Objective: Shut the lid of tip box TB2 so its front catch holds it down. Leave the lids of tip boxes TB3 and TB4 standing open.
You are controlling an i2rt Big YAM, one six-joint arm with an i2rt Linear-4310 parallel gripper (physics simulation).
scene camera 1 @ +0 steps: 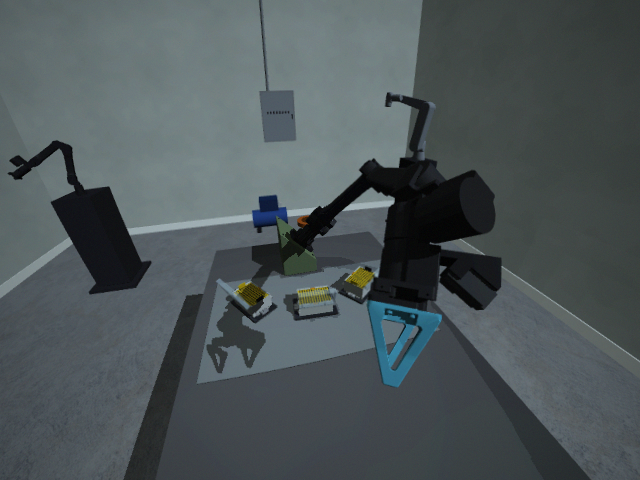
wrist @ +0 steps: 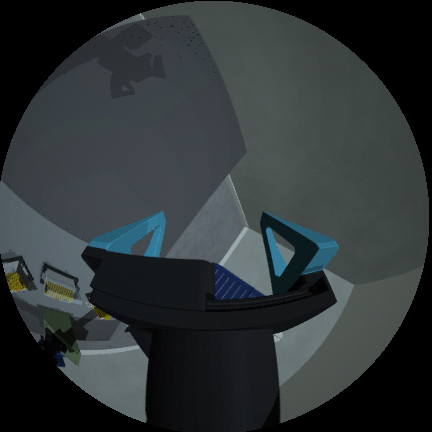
Labels:
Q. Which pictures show the gripper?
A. Scene camera 1 and the wrist view: all of them.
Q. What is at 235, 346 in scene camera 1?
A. A pale mat.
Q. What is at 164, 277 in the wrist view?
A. The gripper.

